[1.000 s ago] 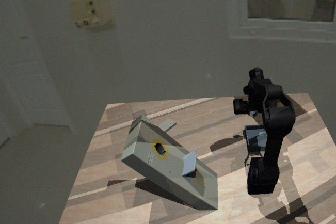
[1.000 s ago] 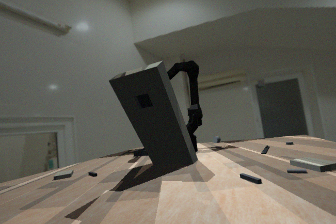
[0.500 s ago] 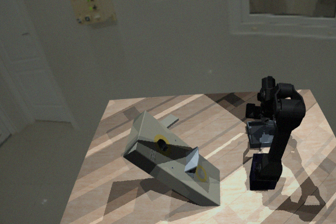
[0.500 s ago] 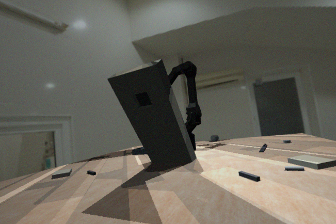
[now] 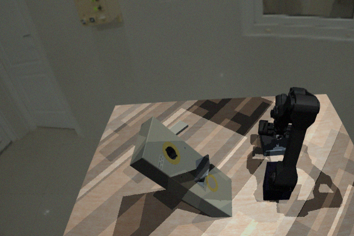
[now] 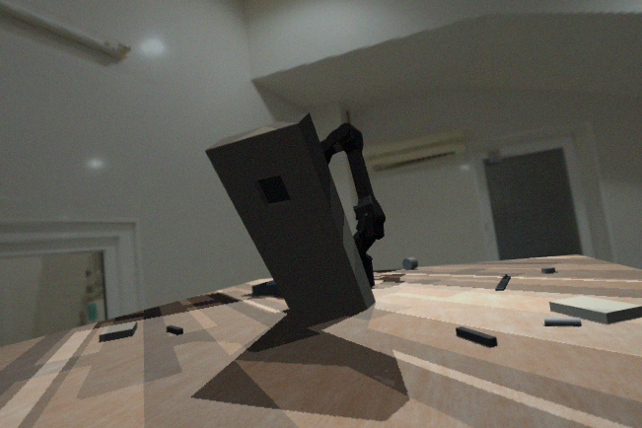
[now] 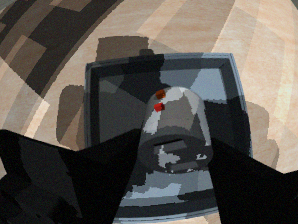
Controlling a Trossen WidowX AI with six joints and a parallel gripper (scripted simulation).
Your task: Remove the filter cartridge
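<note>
The filter cartridge lies right at my gripper tip. From my gripper tip the other things lie so: blue-grey tray (5 cm below).
</note>
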